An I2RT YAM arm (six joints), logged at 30 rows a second.
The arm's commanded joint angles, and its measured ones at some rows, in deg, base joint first. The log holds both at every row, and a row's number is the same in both.
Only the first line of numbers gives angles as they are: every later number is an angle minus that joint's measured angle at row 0.
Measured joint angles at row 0: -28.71, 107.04, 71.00, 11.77, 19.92, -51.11
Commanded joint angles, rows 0 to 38: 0.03, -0.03, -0.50, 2.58, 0.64, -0.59; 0.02, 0.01, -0.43, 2.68, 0.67, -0.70; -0.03, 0.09, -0.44, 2.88, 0.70, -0.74; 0.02, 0.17, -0.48, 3.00, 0.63, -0.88; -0.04, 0.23, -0.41, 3.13, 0.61, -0.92; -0.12, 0.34, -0.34, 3.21, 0.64, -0.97; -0.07, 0.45, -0.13, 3.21, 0.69, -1.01; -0.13, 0.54, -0.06, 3.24, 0.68, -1.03; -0.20, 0.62, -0.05, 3.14, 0.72, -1.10; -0.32, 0.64, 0.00, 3.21, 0.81, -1.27; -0.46, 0.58, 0.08, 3.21, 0.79, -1.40; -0.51, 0.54, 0.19, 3.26, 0.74, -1.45; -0.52, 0.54, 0.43, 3.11, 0.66, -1.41; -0.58, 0.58, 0.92, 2.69, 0.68, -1.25; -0.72, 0.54, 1.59, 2.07, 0.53, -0.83; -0.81, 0.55, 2.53, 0.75, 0.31, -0.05; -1.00, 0.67, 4.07, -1.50, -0.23, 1.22; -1.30, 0.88, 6.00, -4.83, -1.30, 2.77; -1.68, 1.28, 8.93, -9.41, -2.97, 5.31; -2.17, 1.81, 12.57, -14.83, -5.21, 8.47; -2.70, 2.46, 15.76, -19.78, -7.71, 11.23; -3.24, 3.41, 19.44, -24.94, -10.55, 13.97; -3.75, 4.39, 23.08, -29.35, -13.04, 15.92; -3.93, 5.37, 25.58, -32.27, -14.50, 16.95; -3.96, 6.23, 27.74, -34.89, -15.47, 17.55; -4.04, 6.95, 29.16, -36.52, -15.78, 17.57; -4.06, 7.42, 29.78, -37.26, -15.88, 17.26; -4.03, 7.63, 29.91, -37.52, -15.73, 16.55; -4.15, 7.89, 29.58, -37.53, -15.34, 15.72; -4.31, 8.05, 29.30, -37.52, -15.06, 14.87; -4.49, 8.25, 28.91, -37.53, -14.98, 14.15; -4.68, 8.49, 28.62, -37.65, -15.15, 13.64; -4.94, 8.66, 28.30, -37.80, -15.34, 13.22; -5.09, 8.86, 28.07, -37.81, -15.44, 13.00; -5.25, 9.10, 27.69, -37.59, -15.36, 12.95; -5.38, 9.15, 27.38, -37.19, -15.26, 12.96; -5.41, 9.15, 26.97, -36.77, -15.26, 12.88; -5.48, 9.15, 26.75, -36.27, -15.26, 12.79; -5.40, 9.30, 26.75, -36.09, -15.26, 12.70
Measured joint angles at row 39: -5.38, 9.05, 27.06, -36.26, -14.12, 13.42
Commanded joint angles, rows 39 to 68: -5.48, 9.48, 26.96, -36.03, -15.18, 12.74; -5.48, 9.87, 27.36, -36.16, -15.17, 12.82; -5.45, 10.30, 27.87, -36.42, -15.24, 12.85; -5.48, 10.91, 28.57, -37.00, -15.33, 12.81; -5.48, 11.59, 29.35, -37.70, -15.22, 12.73; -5.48, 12.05, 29.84, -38.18, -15.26, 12.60; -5.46, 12.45, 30.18, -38.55, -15.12, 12.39; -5.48, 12.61, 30.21, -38.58, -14.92, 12.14; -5.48, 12.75, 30.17, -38.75, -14.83, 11.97; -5.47, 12.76, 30.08, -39.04, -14.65, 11.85; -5.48, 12.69, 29.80, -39.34, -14.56, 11.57; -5.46, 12.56, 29.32, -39.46, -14.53, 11.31; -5.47, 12.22, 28.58, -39.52, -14.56, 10.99; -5.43, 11.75, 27.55, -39.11, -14.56, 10.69; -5.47, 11.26, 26.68, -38.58, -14.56, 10.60; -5.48, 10.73, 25.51, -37.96, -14.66, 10.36; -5.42, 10.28, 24.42, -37.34, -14.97, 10.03; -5.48, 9.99, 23.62, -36.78, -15.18, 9.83; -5.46, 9.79, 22.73, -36.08, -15.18, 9.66; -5.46, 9.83, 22.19, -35.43, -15.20, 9.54; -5.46, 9.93, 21.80, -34.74, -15.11, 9.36; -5.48, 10.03, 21.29, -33.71, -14.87, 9.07; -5.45, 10.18, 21.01, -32.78, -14.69, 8.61; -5.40, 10.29, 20.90, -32.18, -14.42, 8.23; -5.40, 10.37, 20.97, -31.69, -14.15, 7.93; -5.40, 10.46, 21.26, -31.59, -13.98, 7.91; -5.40, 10.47, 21.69, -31.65, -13.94, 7.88; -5.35, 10.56, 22.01, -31.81, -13.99, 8.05; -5.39, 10.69, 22.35, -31.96, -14.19, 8.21; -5.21, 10.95, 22.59, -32.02, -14.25, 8.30
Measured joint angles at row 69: -5.40, 10.54, 21.79, -33.79, -14.05, 8.17
